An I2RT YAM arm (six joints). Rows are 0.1 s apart.
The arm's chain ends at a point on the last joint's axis. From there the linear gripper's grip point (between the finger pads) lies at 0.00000 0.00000 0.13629 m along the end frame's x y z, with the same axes.
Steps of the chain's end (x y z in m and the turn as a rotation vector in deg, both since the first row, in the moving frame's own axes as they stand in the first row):
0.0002 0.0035 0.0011 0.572 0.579 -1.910
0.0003 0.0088 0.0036 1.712 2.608 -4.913
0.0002 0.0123 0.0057 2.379 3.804 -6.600
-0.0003 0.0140 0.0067 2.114 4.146 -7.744
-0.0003 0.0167 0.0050 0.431 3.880 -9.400
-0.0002 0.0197 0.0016 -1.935 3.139 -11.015
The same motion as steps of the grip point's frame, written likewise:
0.0016 0.0021 0.0011 0.572 0.579 -1.910
0.0063 0.0045 0.0034 1.712 2.608 -4.913
0.0089 0.0061 0.0053 2.379 3.804 -6.600
0.0092 0.0083 0.0063 2.114 4.146 -7.744
0.0088 0.0149 0.0047 0.431 3.880 -9.400
0.0077 0.0236 0.0013 -1.935 3.139 -11.015

